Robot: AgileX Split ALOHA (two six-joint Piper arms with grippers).
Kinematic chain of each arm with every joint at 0, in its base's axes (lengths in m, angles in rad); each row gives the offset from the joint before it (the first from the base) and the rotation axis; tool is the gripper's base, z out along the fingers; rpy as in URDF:
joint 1: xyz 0 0 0.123 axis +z
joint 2: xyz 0 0 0 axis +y
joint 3: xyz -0.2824 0 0.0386 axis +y
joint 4: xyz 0.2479 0 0.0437 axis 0.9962 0 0.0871
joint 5: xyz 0 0 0 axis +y
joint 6: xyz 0.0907 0 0.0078 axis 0.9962 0 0.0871
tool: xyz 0 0 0 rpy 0 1.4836 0
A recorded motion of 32 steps. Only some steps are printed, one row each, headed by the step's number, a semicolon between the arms.
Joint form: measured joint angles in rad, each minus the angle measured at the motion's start. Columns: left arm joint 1, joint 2, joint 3, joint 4, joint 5, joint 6; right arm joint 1, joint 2, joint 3, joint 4, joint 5, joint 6.
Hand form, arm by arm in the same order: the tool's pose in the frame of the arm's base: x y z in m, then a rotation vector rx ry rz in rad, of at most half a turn. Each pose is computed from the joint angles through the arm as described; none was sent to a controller.
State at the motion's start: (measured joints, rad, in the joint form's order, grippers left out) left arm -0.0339 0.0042 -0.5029 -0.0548 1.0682 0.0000; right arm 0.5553 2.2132 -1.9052 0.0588 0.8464 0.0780
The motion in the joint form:
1: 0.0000 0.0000 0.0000 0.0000 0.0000 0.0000; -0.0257 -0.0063 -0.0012 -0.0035 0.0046 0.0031
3: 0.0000 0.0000 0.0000 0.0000 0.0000 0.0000; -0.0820 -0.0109 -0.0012 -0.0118 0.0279 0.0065
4: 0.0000 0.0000 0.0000 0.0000 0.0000 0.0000; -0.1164 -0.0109 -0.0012 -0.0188 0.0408 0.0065
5: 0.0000 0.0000 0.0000 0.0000 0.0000 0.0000; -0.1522 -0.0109 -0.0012 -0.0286 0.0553 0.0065
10: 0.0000 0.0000 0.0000 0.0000 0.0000 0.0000; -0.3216 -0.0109 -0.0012 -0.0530 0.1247 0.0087
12: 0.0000 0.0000 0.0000 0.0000 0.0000 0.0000; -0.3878 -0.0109 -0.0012 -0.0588 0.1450 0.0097
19: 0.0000 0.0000 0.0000 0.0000 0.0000 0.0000; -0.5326 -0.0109 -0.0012 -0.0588 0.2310 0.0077
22: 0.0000 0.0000 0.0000 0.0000 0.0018 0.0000; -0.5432 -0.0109 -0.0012 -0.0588 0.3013 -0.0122
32: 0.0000 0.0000 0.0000 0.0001 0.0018 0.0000; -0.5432 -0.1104 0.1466 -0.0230 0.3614 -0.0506
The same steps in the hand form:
1: -0.0051 -0.0042 0.2775 0.0375 2.0526 -0.0868; 0.4232 0.2521 0.2160 -0.5583 2.6014 0.2717
3: -0.0051 -0.0042 0.2775 0.0375 2.0526 -0.0868; 0.4349 0.2264 0.2173 -0.4888 2.6294 0.2392
4: -0.0051 -0.0042 0.2775 0.0375 2.0526 -0.0868; 0.4417 0.2105 0.2167 -0.4497 2.6462 0.2162
5: -0.0051 -0.0042 0.2775 0.0375 2.0526 -0.0868; 0.4481 0.1934 0.2161 -0.4100 2.6639 0.1892
10: -0.0051 -0.0042 0.2775 0.0375 2.0526 -0.0868; 0.4691 0.1121 0.2134 -0.1991 2.7477 0.0944
12: -0.0051 -0.0042 0.2775 0.0375 2.0526 -0.0868; 0.4739 0.0801 0.2128 -0.1106 2.7710 0.0662
19: -0.0051 -0.0042 0.2775 0.0375 2.0526 -0.0868; 0.4731 0.0107 0.2103 0.0900 2.8558 0.0222
22: -0.0051 -0.0042 0.2773 0.0376 2.0544 -0.0868; 0.4670 0.0057 0.2087 0.0786 2.9263 0.0123
32: -0.0051 -0.0042 0.2773 0.0376 2.0544 -0.0866; 0.4341 0.0083 0.2138 0.0398 3.0356 0.0550

